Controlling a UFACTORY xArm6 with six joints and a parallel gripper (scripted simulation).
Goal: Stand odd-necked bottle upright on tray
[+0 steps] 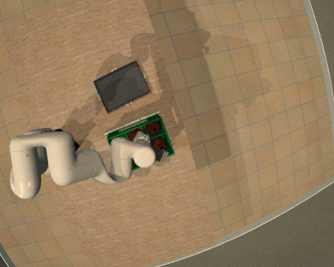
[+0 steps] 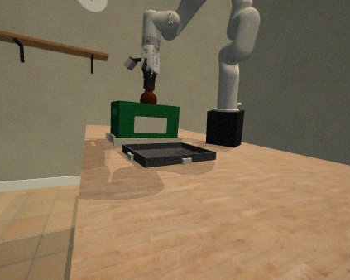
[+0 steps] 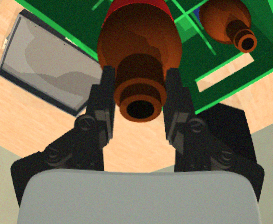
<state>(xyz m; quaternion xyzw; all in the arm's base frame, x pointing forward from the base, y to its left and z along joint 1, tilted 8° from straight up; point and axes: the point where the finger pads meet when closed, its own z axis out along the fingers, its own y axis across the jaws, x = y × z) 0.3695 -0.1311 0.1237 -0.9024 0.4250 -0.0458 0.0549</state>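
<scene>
Right now the brown bottle is 7 cm below my hand. Also, from my hand: tray (4 cm ahead, 25 cm to the left, 25 cm below); green crate (4 cm to the right, 17 cm below).
</scene>
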